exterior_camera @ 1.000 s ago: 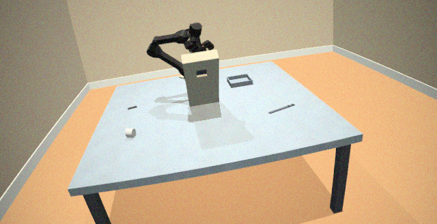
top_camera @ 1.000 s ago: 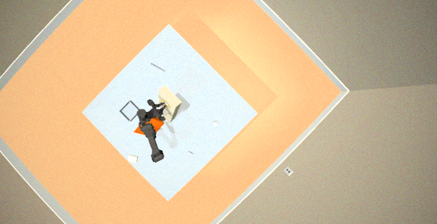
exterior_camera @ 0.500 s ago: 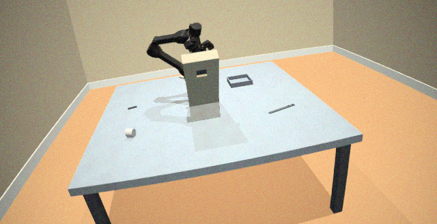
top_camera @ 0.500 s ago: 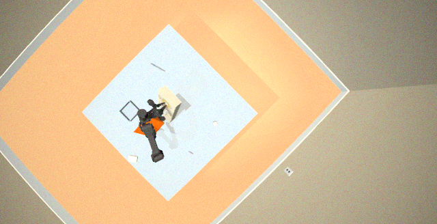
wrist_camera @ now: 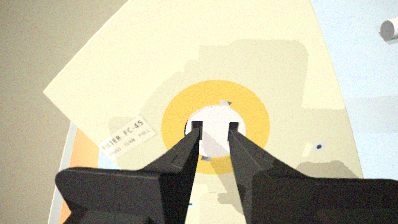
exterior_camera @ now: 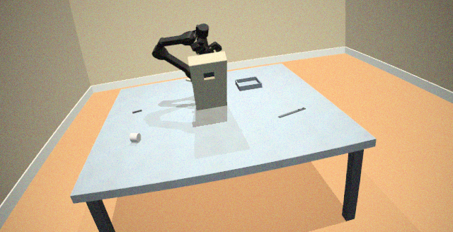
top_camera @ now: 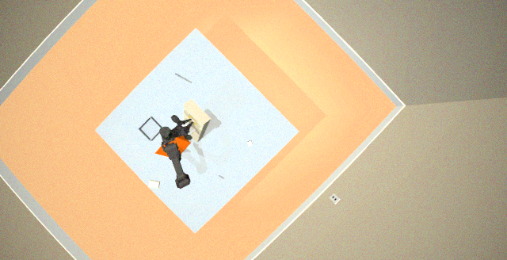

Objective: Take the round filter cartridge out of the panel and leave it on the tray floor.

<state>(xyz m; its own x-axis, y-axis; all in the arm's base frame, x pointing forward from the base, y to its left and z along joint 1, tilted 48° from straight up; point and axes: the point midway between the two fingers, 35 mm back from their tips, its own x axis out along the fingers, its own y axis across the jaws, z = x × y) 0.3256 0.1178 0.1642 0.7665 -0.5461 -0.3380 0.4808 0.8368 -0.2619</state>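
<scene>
The round white filter cartridge is 10 mm ahead of my gripper tip and 10 mm below it. Round my gripper tip: short dark strip 310 mm behind, 410 mm to the right, 280 mm below; tray 350 mm behind, 330 mm to the left, 270 mm below.
</scene>
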